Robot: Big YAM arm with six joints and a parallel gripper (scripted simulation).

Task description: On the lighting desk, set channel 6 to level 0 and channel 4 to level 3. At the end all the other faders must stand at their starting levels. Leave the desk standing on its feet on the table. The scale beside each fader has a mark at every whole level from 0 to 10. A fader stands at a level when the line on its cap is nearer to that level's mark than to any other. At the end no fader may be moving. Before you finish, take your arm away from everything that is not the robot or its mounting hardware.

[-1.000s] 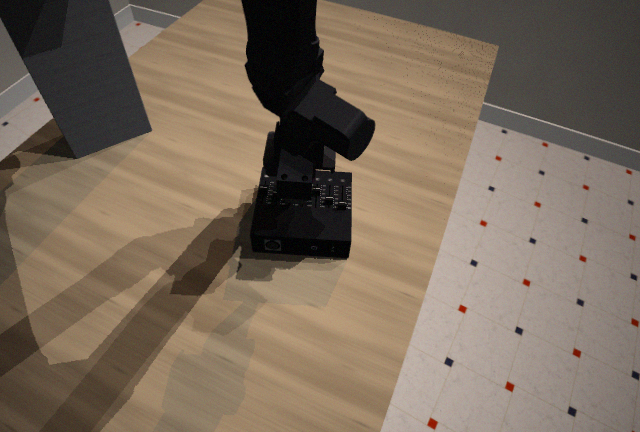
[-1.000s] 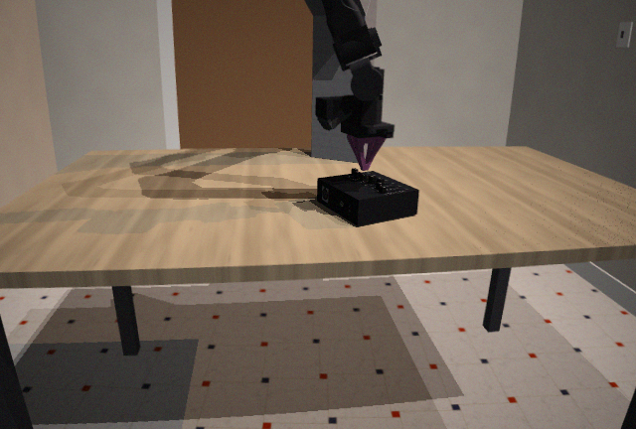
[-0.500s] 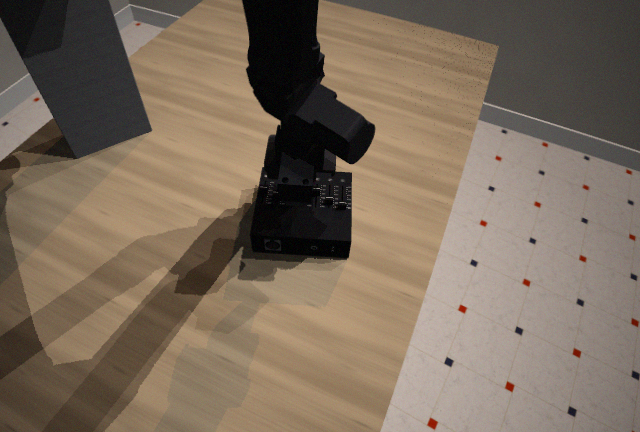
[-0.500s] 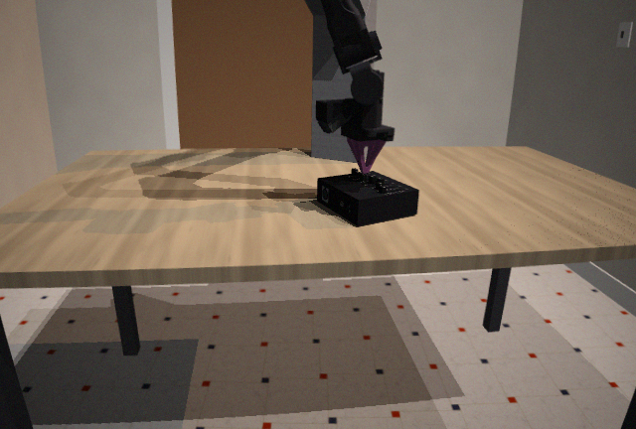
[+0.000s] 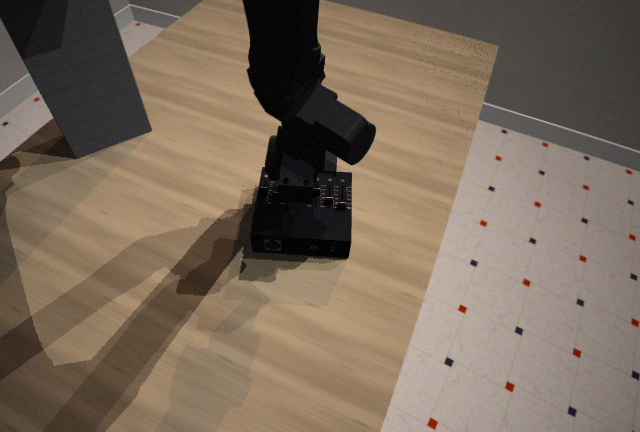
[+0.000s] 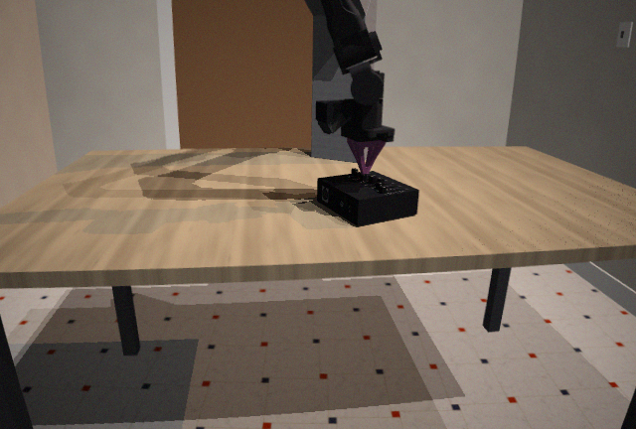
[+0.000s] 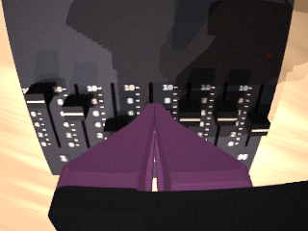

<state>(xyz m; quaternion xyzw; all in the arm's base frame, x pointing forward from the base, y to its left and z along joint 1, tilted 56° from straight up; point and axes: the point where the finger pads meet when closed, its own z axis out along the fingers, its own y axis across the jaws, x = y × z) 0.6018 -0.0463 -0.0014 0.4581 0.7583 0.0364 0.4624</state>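
Now: hand 2 cm to the right of the channel 4 cap and 2 cm above it. From my hand the other things lie so: channel 5 cap: 2 cm below, 2 cm behind; then channel 6 cap: 4 cm behind, 2 cm below; then channel 3 cap: 3 cm to the left, 2 cm below, 2 cm ahead.
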